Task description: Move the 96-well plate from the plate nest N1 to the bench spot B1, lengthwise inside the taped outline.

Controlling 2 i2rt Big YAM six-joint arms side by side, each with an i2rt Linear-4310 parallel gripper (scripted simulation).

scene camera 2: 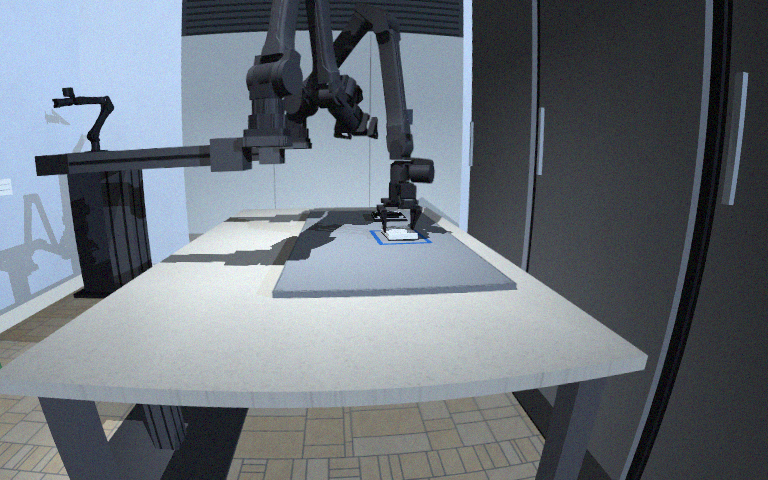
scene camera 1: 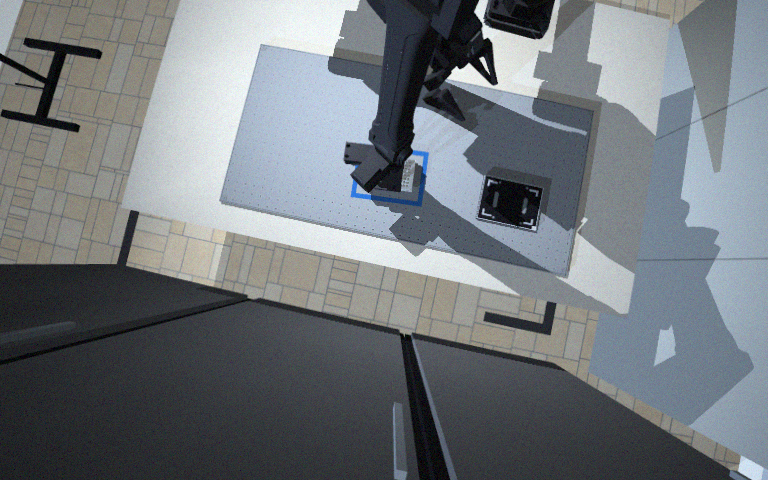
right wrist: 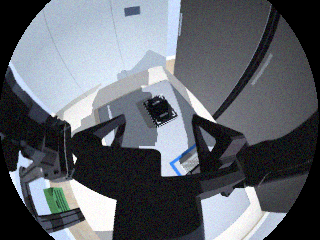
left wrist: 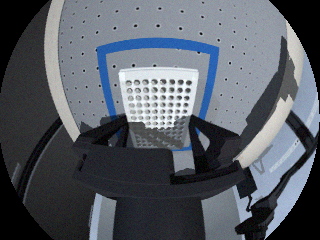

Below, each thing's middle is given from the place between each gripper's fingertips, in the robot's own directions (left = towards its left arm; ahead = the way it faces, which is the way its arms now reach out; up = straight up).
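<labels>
The white 96-well plate [left wrist: 136, 84] has my left hand 1 cm above it. As for the black plate nest [scene camera 1: 511, 194], counted from my left hand it is 33 cm to the left, 1 cm ahead and 2 cm below.
My right gripper [scene camera 1: 479, 102] is elsewhere: relative to the white 96-well plate it is 140 mm to the left of it, 100 mm short of it and 290 mm above it. The black plate nest, counted from my right hand, is 110 mm ahead, 190 mm to the left and 300 mm below.
</labels>
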